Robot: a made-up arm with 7 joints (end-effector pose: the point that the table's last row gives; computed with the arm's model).
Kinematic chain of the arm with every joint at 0, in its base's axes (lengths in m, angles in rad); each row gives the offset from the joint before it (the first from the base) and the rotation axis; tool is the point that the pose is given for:
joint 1: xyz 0 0 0.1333 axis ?
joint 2: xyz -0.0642 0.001 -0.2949 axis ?
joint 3: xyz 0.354 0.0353 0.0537 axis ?
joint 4: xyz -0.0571 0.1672 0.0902 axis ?
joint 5: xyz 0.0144 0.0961 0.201 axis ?
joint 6: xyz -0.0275 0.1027 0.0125 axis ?
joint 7: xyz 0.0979 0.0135 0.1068 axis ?
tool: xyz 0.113 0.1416 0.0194
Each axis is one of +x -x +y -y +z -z.
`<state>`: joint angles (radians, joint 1 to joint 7).
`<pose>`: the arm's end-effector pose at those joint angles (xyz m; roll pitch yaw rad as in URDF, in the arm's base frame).
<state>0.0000 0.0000 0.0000 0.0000 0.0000 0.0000 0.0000</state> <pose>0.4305 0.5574 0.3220 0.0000 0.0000 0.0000</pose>
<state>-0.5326 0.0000 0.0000 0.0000 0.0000 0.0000 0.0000</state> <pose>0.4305 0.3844 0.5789 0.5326 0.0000 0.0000</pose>
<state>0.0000 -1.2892 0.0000 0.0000 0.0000 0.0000 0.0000</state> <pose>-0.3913 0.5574 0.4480 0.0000 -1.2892 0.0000</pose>
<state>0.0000 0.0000 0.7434 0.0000 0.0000 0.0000 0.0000</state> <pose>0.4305 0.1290 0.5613 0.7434 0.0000 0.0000</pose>
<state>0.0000 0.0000 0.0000 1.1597 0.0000 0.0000 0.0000</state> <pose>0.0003 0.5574 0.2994 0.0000 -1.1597 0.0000</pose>
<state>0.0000 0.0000 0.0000 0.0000 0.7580 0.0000 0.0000</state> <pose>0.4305 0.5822 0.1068 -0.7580 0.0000 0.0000</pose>
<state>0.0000 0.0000 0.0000 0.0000 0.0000 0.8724 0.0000</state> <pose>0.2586 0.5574 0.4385 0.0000 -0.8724 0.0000</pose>
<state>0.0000 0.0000 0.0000 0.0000 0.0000 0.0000 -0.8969</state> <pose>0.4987 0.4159 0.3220 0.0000 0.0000 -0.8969</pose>
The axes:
joint 1: -x
joint 2: +y
joint 3: +x
joint 4: -y
joint 5: -x
joint 6: -y
joint 7: +z

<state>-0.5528 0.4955 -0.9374 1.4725 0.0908 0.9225 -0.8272</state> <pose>-0.3159 0.5601 0.0649 2.3189 -0.9810 -1.7521</pose>
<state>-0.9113 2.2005 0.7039 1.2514 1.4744 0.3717 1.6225</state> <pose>0.0185 0.7593 -0.0172 0.7985 0.1508 2.3988</pose>
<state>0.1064 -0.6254 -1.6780 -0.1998 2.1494 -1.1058 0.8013</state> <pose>0.3044 0.0320 0.0379 -0.7608 -1.1960 -2.8068</pose>
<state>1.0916 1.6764 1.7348 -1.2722 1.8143 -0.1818 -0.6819</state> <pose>0.2781 -0.5875 -0.3434 -1.6540 1.0378 -1.5425</pose>
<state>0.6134 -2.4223 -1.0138 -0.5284 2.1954 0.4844 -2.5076</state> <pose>-0.2206 0.4336 -0.0402 1.6415 1.1603 1.8617</pose>
